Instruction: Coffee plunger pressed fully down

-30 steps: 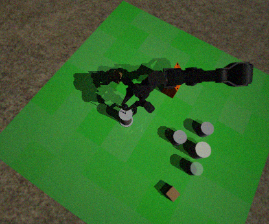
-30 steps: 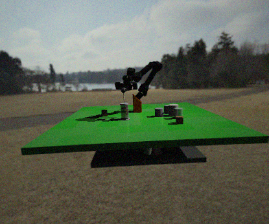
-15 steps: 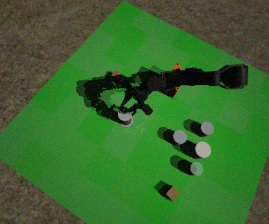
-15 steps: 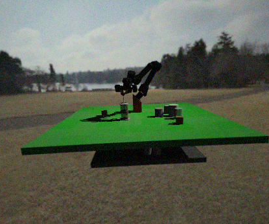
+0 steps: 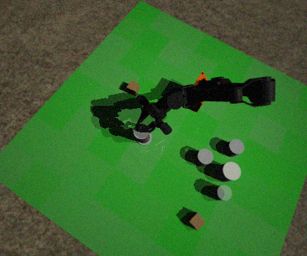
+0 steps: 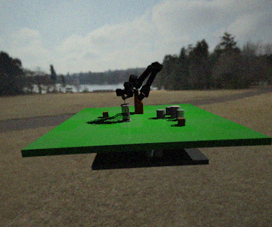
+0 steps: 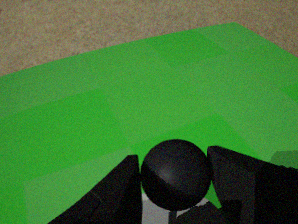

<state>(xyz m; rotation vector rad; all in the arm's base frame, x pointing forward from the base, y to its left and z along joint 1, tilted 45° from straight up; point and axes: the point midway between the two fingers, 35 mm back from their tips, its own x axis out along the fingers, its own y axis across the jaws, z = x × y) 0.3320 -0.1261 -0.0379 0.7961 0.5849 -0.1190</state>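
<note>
Now: gripper tip 30 mm past the coffee press, 10 mm to the right of it and 90 mm above it.
</note>
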